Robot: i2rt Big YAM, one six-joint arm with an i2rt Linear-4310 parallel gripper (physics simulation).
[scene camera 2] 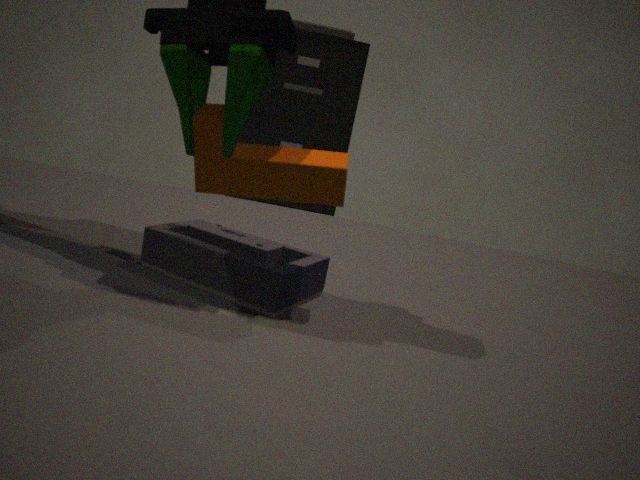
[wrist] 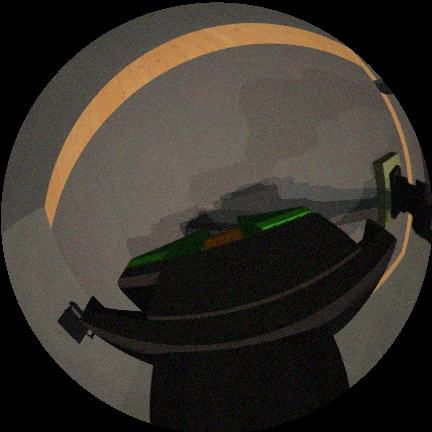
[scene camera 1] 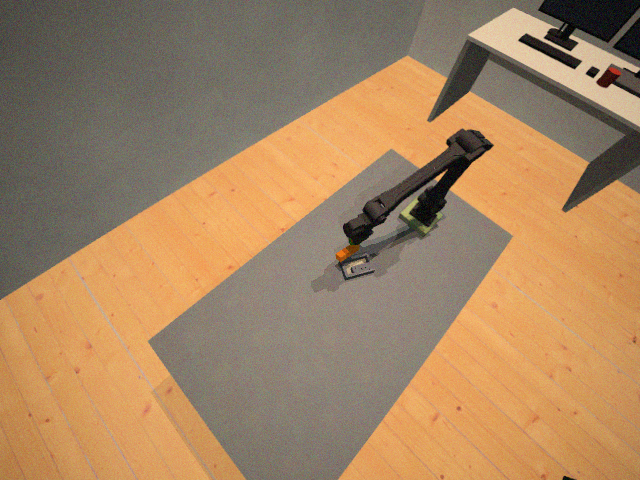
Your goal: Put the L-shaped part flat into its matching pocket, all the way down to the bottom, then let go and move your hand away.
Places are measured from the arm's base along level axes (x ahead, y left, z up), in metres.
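Pixels of known places: gripper, between the fingertips: (scene camera 2: 208, 156) (wrist: 223, 228) (scene camera 1: 352, 242); arm's base, origin of its link: (wrist: 395, 190) (scene camera 1: 422, 215).
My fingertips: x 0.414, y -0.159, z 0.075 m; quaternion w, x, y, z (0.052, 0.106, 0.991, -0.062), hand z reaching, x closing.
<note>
For each thing: its top centre in the pictures, then the offset to it from my fingertips. "spot": a spot on its surface instead. Level surfaces: height alone.
- orange L-shaped part, centre of its top: (scene camera 2: 280, 113) (wrist: 170, 285) (scene camera 1: 348, 246) dx +0.045, dy +0.008, dz +0.040 m
- grey fixture block, centre of its top: (scene camera 2: 237, 241) (scene camera 1: 357, 264) dx +0.033, dy +0.073, dz -0.075 m
- L-shaped pocket, a spot on its surface: (scene camera 2: 206, 235) spot: dx +0.005, dy +0.094, dz -0.079 m
- grey mat, height of its surface: dz -0.111 m
The orange L-shaped part (scene camera 1: 347, 252) (scene camera 2: 271, 178) (wrist: 223, 239) is held above the fixture, with its long leg level and its short leg pointing up in scene camera 2. My gripper (scene camera 2: 209, 153) (wrist: 223, 228) has green fingers and is shut on the short leg. The grey fixture block (scene camera 1: 356, 276) (scene camera 2: 180, 255) lies on the mat below, with the L-shaped pocket (scene camera 1: 355, 264) (scene camera 2: 206, 235) open at its top. There is a clear gap between the part and the block. The fixture is hidden behind my gripper in the wrist view.
The arm's greenish base (scene camera 1: 406, 218) (wrist: 384, 195) stands on the grey mat (scene camera 1: 289, 356). A white desk (scene camera 1: 509, 31) with monitors and a red cup (scene camera 1: 608, 77) is at the upper right. A dark cabinet (scene camera 2: 325, 113) stands behind the part in scene camera 2.
</note>
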